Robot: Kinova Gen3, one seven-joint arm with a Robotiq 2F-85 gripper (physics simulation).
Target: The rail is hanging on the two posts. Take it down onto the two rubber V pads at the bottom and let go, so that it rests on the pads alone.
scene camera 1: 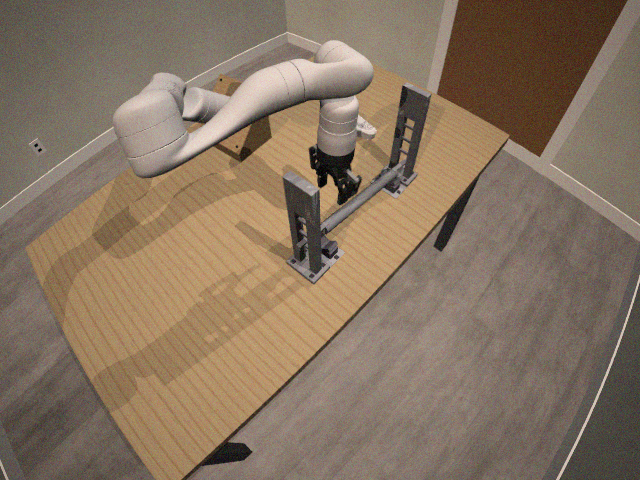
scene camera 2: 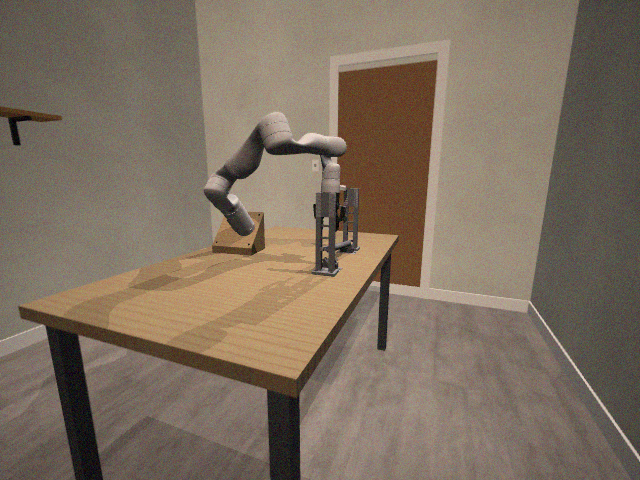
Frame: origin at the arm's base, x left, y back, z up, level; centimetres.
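Where they show: gripper, fingertip midpoint: point(scene camera 1: 331, 194) point(scene camera 2: 328, 230); arm's base at its link origin: point(scene camera 2: 245, 227).
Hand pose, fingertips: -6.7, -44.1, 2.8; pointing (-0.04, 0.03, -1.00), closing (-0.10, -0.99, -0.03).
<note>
Each offset is from my fingertips to the top centre of the thing, as dx, dy, dz. "spot": to the spot under its first point. Level surfaces: height alone.
The grey rail point(scene camera 1: 361, 200) point(scene camera 2: 343, 244) spans low between the near post {-8.9, -2.9, +15.9} point(scene camera 1: 314, 217) point(scene camera 2: 331, 232) and the far post {+25.4, -1.9, +15.9} point(scene camera 1: 420, 136) point(scene camera 2: 356, 217), roughly level. Its near end shows above the dark near V pad {spot: -6.5, -5.2, -10.0} point(scene camera 1: 329, 248). The far pad is hard to make out beneath the rail, and what bears the ends is too small to tell. My gripper point(scene camera 1: 332, 190) is open and empty, pointing down between the posts. It is above the rail and a little to its arm side, apart from it. In scene camera 2 the near post partly hides the gripper.
A wooden wedge block point(scene camera 1: 251, 135) point(scene camera 2: 256, 232) stands on the table {dz -14.1} point(scene camera 1: 217, 310) point(scene camera 2: 232, 315) near the arm's base. The arm reaches over the table from that side. The posts stand near the table's long edge. A brown door point(scene camera 1: 511, 62) point(scene camera 2: 387, 155) is beyond the far end.
</note>
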